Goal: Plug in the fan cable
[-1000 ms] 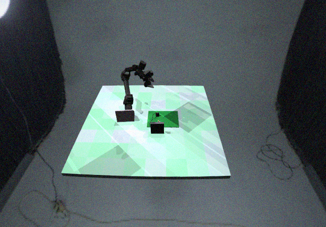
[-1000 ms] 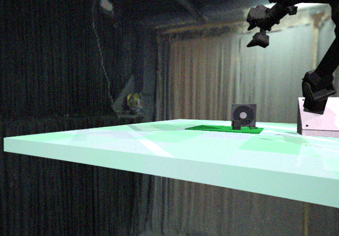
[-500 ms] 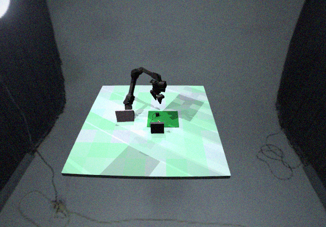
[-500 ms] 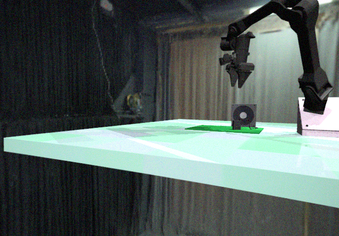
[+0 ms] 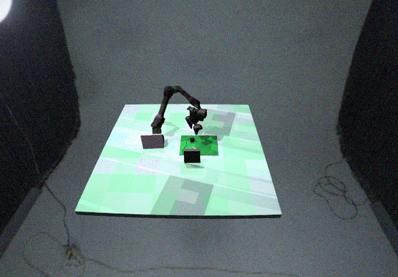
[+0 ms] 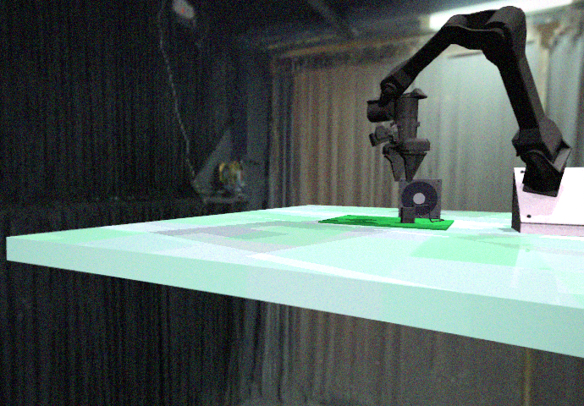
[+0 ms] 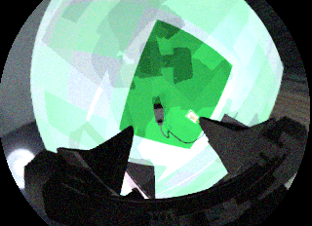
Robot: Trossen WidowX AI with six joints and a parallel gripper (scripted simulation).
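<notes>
Now: the black plug 1 cm behind my gripper tip and 8 cm below it. The rest, counted from my gripper tip: black fan 1 cm ahead, 23 cm to the right, 5 cm below; green board 4 cm ahead, 4 cm to the right, 12 cm below.
</notes>
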